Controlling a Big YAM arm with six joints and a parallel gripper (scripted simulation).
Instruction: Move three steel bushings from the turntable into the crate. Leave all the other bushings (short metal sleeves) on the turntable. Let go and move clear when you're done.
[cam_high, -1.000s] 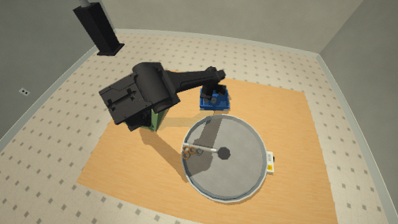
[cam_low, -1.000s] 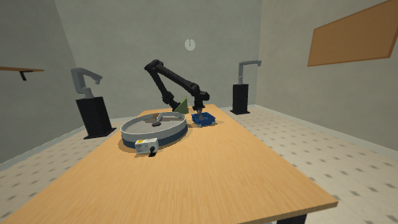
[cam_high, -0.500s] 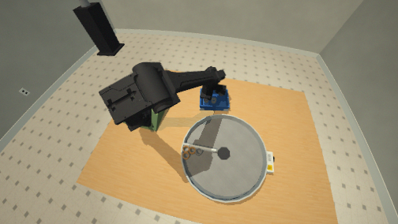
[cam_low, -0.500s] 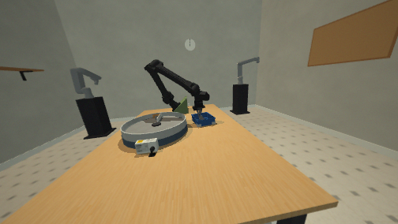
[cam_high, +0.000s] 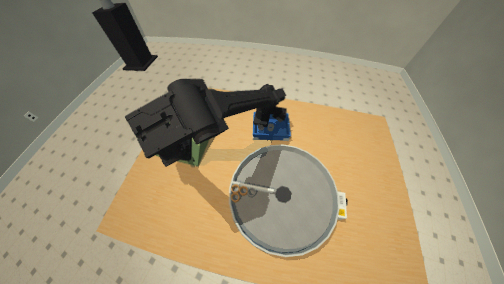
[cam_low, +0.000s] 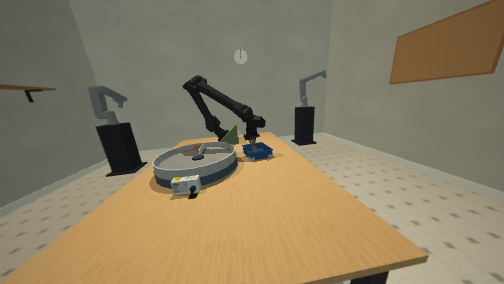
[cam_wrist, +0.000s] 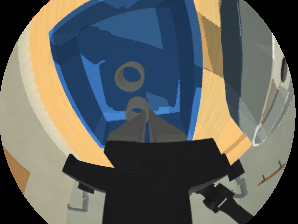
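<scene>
My gripper is now 50 mm short of the blue crate, 20 mm to the right of it and 10 mm above it. Also, from my hand: grey turntable 130 mm ahead, 330 mm to the right, 20 mm above.
</scene>
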